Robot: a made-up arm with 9 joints.
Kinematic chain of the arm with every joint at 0, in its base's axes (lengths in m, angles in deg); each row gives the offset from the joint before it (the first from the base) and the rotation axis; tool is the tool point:
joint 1: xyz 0 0 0.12 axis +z
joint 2: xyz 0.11 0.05 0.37 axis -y
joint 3: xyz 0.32 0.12 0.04 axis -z
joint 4: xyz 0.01 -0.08 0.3 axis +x
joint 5: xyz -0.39 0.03 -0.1 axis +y
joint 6: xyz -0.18 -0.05 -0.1 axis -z
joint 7: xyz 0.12 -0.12 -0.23 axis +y
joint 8: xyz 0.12 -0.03 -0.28 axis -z
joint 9: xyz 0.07 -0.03 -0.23 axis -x
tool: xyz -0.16 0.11 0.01
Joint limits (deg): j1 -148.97..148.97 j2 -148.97..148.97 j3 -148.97..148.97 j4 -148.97..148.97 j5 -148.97..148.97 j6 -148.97..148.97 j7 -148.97..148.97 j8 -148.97..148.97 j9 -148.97..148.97
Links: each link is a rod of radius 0.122 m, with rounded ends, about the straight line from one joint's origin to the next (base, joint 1, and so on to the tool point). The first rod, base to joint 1, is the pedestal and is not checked.
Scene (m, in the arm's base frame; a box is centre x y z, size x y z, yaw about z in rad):
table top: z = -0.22
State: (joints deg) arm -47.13 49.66 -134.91 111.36 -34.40 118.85 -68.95 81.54 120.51
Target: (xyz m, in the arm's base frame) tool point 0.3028 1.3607 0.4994
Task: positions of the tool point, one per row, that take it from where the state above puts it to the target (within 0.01 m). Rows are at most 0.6 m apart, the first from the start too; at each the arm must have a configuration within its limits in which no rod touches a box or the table.
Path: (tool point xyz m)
1: -0.8850 -0.3696 0.7056
2: -1.0269 0.0551 0.7822
3: -0.9706 0.5403 0.8082
4: -0.6979 0.9849 0.7721
5: -0.2445 1.2845 0.6684
6: 0.3028 1.3607 0.4993

